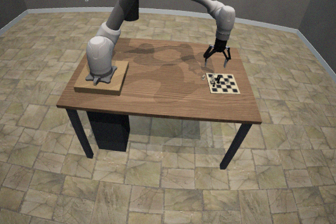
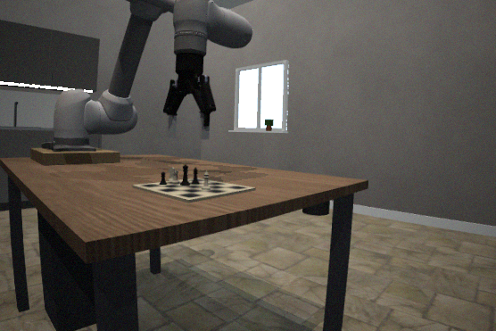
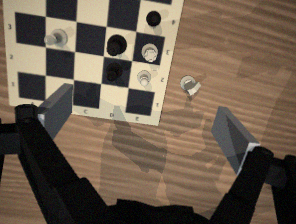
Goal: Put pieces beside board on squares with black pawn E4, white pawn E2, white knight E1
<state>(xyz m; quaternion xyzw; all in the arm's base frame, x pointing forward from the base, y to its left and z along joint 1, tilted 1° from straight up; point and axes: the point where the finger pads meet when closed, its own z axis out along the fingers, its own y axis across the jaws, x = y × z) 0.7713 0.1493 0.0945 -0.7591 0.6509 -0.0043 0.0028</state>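
Right now the white knight is 12 cm below my hand, 6 cm behind it and 1 cm to the right of it. Also, from my hand: white pawn 12 cm below; then black pawn 12 cm below, 8 cm to the right, 1 cm ahead; then chessboard 13 cm below, 8 cm ahead, 3 cm to the right.
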